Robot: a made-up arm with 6 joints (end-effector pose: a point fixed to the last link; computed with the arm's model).
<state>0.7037 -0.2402 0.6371 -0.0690 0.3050 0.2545</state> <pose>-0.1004 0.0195 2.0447 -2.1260 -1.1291 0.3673</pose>
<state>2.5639 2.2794 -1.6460 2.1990 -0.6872 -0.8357</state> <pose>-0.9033 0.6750 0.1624 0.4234 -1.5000 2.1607</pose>
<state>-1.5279 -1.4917 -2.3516 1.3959 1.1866 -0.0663</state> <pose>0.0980 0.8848 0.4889 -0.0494 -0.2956 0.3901</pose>
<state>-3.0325 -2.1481 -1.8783 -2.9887 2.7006 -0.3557</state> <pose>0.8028 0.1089 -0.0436 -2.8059 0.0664 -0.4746</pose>
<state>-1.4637 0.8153 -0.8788 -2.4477 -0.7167 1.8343</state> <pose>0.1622 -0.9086 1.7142 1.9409 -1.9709 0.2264</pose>
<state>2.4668 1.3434 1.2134 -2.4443 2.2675 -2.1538</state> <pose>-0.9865 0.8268 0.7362 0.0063 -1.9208 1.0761</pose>
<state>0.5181 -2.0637 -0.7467 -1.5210 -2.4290 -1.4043</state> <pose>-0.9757 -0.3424 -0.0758 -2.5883 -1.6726 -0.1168</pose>
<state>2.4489 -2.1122 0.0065 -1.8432 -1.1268 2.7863</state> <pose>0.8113 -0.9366 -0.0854 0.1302 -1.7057 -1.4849</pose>
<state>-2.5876 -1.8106 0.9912 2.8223 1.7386 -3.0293</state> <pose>1.1724 0.6764 0.4133 0.4488 0.1141 0.0764</pose>
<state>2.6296 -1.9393 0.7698 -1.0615 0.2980 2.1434</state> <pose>1.2021 -0.7277 0.3817 1.4792 -1.4608 0.0198</pose>
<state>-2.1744 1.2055 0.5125 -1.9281 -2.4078 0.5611</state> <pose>-0.5838 -1.0566 0.8654 2.7688 -0.2070 -1.2414</pose>
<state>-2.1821 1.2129 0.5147 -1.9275 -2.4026 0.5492</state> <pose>-0.5928 -1.0549 0.8561 2.7724 -0.2261 -1.2314</pose>
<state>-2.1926 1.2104 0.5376 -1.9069 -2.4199 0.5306</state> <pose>-0.6010 -1.0458 0.8594 2.7891 -0.2290 -1.1731</pose>
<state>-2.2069 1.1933 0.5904 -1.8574 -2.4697 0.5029</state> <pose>-0.6082 -1.0263 0.8812 2.8195 -0.2124 -1.0437</pose>
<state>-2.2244 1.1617 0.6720 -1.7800 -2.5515 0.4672</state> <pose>-0.6145 -0.9964 0.9211 2.8493 -0.1843 -0.8439</pose>
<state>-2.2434 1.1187 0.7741 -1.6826 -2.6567 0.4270</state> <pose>-0.6200 -0.9583 0.9741 2.8583 -0.1579 -0.5962</pose>
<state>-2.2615 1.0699 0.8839 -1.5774 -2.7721 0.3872</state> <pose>-0.6240 -0.9161 1.0314 2.8342 -0.1413 -0.3376</pose>
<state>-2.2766 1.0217 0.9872 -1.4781 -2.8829 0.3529</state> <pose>-0.6256 -0.8749 1.0843 2.7819 -0.1345 -0.1072</pose>
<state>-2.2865 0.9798 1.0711 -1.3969 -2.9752 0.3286</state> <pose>-0.6236 -0.8401 1.1271 2.7198 -0.1302 0.0665</pose>
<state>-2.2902 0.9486 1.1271 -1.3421 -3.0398 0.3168</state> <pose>-0.6185 -0.8162 1.1570 2.6695 -0.1204 0.1732</pose>
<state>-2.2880 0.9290 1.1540 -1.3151 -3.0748 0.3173</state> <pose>-0.6112 -0.8042 1.1752 2.6427 -0.1013 0.2184</pose>
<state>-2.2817 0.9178 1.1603 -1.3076 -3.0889 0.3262</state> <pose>-0.6028 -0.8008 1.1857 2.6351 -0.0747 0.2233</pose>
